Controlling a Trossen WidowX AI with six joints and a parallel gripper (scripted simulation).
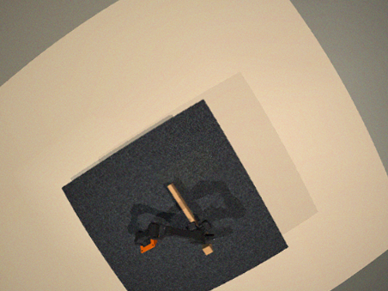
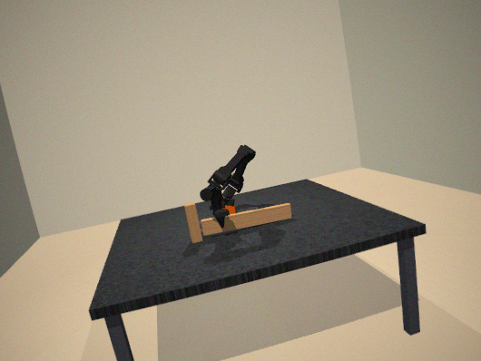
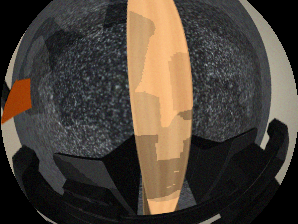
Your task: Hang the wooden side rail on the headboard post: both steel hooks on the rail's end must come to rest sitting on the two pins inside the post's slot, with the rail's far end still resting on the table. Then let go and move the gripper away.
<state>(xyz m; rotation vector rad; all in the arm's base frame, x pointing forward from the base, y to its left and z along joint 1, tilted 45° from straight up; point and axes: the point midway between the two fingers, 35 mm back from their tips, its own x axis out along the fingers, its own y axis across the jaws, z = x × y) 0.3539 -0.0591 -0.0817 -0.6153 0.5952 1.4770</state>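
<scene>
My gripper tip is 13 cm to the left of the headboard post and 4 cm below it.
</scene>
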